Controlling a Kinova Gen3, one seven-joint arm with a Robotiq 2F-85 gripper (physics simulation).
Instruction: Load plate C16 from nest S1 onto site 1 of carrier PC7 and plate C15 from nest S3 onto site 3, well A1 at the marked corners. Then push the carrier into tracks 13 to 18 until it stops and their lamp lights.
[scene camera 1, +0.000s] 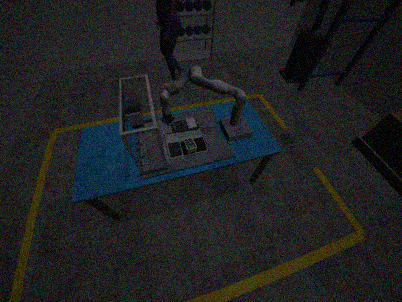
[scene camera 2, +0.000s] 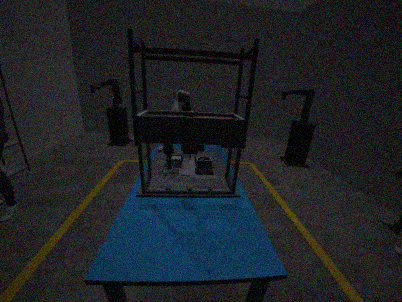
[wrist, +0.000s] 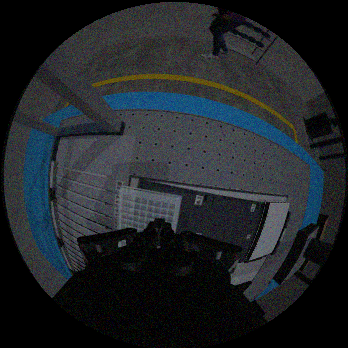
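Pixels of known places: gripper, fingertip midpoint: (scene camera 1: 168, 125) (scene camera 2: 169, 168) (wrist: 159, 224); arm's base, origin of the base link: (scene camera 1: 234, 122) (wrist: 307, 247).
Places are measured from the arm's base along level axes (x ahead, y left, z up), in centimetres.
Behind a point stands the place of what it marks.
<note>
My gripper (wrist: 159, 224) {x 62.4, y -5.6, z -3.5 cm} (scene camera 1: 167, 121) {x 62.4, y -5.6, z -3.5 cm} is shut and empty. It hangs low over the near edge of a clear well plate (wrist: 146, 207) {x 64.7, y -7.3, z -3.7 cm} that lies on the end site of the dark carrier (wrist: 223, 216) {x 53.3, y -8.6, z -5.1 cm} (scene camera 1: 183, 125) {x 48.2, y -5.8, z -5.1 cm}, next to the tracks. The carrier's other sites are bare and show white A1 marks; its pale end (wrist: 275, 223) {x 40.6, y -9.2, z -3.4 cm} points away from the tracks. The ribbed track deck (wrist: 81, 204) {x 77.7, y -1.8, z -6.1 cm} (scene camera 1: 152, 152) begins just left of the carrier. In a row of three nests, the middle one holds a plate (scene camera 1: 189, 144) (scene camera 2: 203, 161) with pale wells.
A tall frame (scene camera 1: 121, 107) {x 87.0, y 19.2, z 41.7 cm} (scene camera 2: 131, 97) stands over the track deck, one post (wrist: 81, 94) {x 72.5, y -16.6, z 5.5 cm} close to my gripper. The arm's base (scene camera 1: 236, 130) {x 0.9, y 10.4, z 0.2 cm} sits on the perforated board (wrist: 211, 152) {x 58.0, y -17.5, z -6.2 cm}. A person (scene camera 1: 167, 32) stands behind the blue table (scene camera 1: 103, 162) {x 117.7, y 26.9, z -7.5 cm}.
</note>
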